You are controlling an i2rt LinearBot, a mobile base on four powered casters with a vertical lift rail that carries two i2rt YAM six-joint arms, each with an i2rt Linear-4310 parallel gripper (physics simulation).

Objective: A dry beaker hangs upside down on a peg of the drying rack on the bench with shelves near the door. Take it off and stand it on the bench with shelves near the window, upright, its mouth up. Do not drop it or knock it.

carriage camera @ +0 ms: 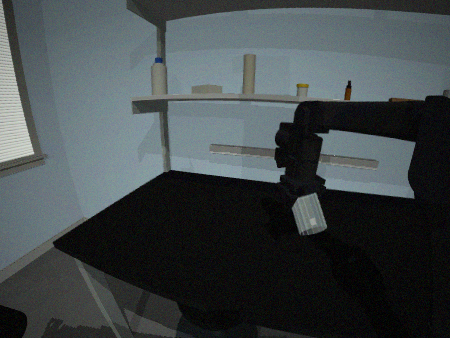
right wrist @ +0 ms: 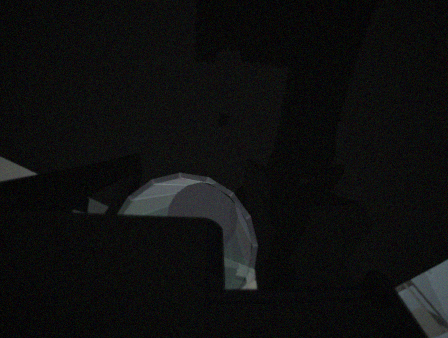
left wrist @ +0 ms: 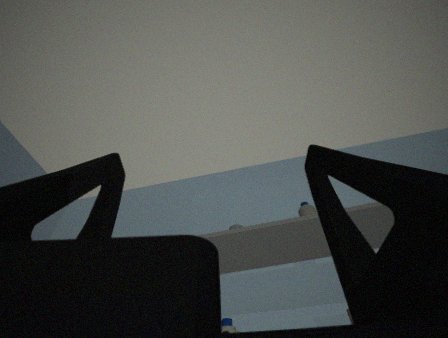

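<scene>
A clear beaker (carriage camera: pixel 310 216) (right wrist: pixel 240 220) is held by my right gripper (carriage camera: pixel 302 194), which is shut on it. In the carriage view the beaker is tilted and appears above the black bench top (carriage camera: pixel 150 240); the gap beneath it is hard to judge. In the right wrist view one end of the beaker shows round, partly hidden by the dark gripper body; which end is its mouth I cannot tell. My left gripper (left wrist: pixel 214 159) is open and empty, pointing up toward the ceiling and upper shelf. The drying rack does not show in the carriage view.
A shelf (carriage camera: pixel 225 97) above the bench carries a blue-capped bottle (carriage camera: pixel 158 79), a low box (carriage camera: pixel 207 89), a tall cylinder (carriage camera: pixel 249 74), a yellow-lidded jar (carriage camera: pixel 302 90) and an amber bottle (carriage camera: pixel 348 91). A post (carriage camera: pixel 164 135) supports it at the left. A window (carriage camera: pixel 15 100) is far left.
</scene>
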